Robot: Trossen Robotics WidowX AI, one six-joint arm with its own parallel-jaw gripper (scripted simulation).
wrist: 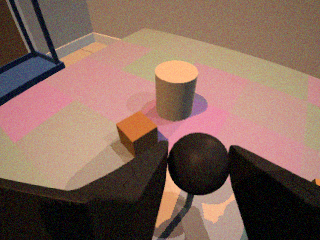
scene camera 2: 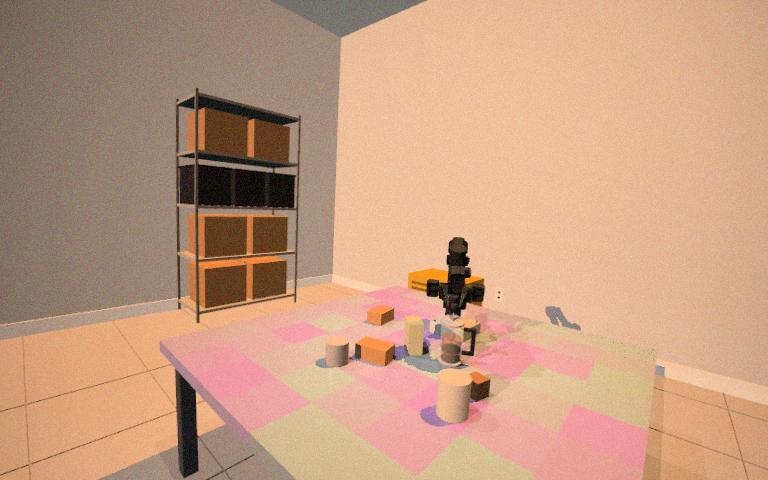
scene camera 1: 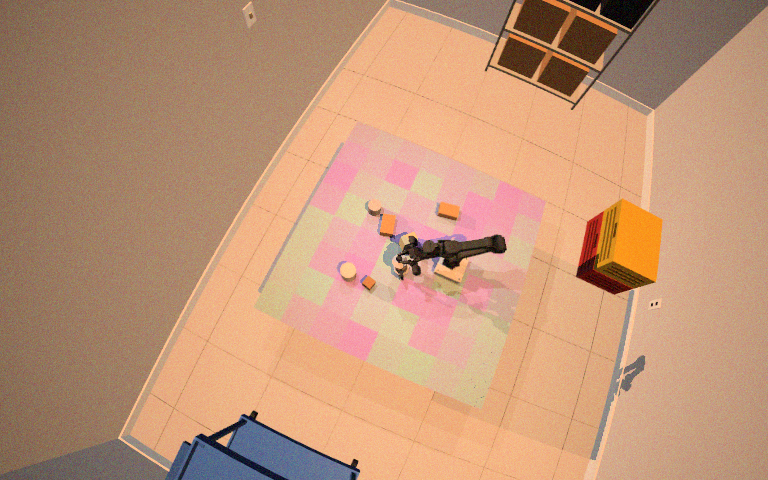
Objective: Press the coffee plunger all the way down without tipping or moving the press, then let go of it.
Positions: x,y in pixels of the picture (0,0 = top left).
Labels:
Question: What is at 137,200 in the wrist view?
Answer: My gripper.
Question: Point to a cream block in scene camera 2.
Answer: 414,327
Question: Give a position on an orange block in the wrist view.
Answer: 137,133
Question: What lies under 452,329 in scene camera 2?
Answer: A coffee press.

